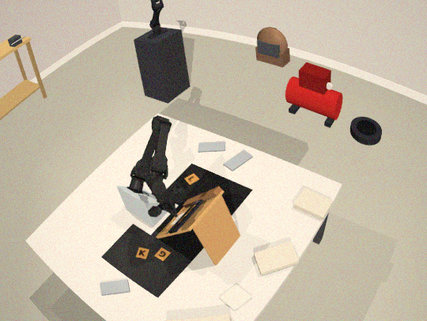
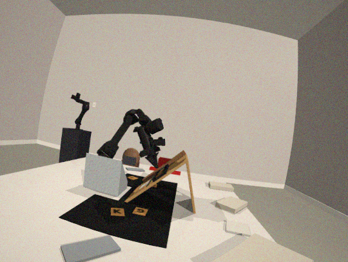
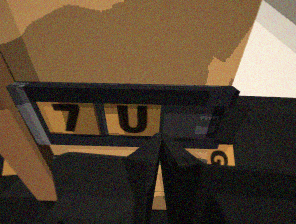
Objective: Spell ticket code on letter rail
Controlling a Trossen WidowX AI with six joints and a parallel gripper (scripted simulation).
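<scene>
My gripper tip is 20 mm short of the u tile, 30 mm to the right of it and 30 mm above it. The rest, counted from my gripper tip: white ticket 50 mm behind, 50 mm to the left, 100 mm below; black mat 120 mm behind, 40 mm to the left, 180 mm below; 7 tile 20 mm ahead, 90 mm to the left, 30 mm below.
</scene>
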